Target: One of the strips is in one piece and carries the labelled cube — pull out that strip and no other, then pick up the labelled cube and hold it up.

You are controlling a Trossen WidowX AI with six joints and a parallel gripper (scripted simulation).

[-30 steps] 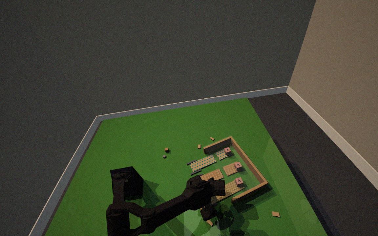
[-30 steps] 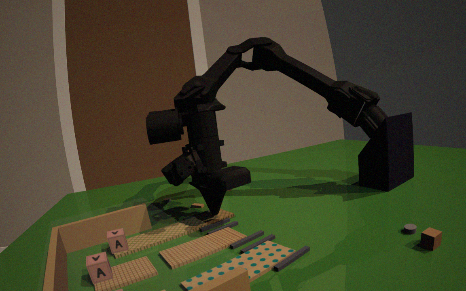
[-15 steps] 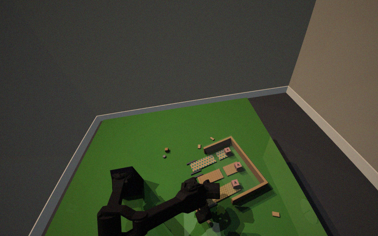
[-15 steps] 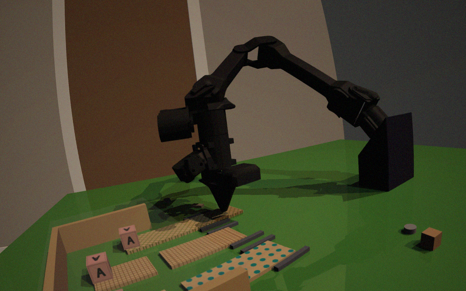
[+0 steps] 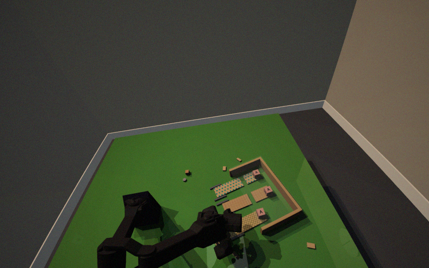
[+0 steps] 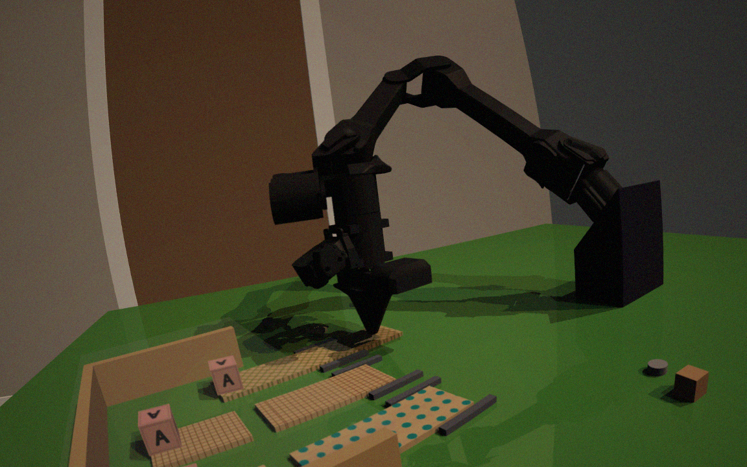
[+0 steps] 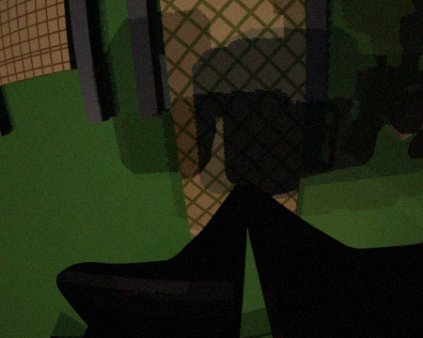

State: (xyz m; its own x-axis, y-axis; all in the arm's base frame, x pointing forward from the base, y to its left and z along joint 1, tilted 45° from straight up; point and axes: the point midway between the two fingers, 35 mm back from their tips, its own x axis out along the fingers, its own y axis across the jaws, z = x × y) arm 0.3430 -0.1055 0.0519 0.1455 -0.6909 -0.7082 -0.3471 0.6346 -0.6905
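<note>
Now: the cross-hatched strip 90 mm ahead of my gripper tip and 40 mm to the left of it.
</note>
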